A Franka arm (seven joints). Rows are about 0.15 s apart.
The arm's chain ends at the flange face. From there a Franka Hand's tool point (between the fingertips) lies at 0.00 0.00 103.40 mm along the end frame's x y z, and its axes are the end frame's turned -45 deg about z.
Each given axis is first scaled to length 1.
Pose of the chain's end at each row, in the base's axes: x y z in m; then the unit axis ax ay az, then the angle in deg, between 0 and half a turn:
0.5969 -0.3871 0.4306 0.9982 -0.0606 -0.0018 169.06
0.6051 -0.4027 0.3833 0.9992 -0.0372 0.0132 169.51
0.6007 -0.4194 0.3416 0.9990 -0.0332 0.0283 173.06
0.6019 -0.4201 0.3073 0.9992 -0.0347 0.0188 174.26
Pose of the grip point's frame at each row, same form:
0.5953 -0.4067 0.3291 0.9447 0.3258 -0.0383 169.97
0.6071 -0.4216 0.2817 0.9372 0.3480 -0.0229 169.73
0.6061 -0.4321 0.2391 0.9361 0.3518 0.0029 172.35
0.6054 -0.4306 0.2045 0.9366 0.3504 -0.0018 173.87

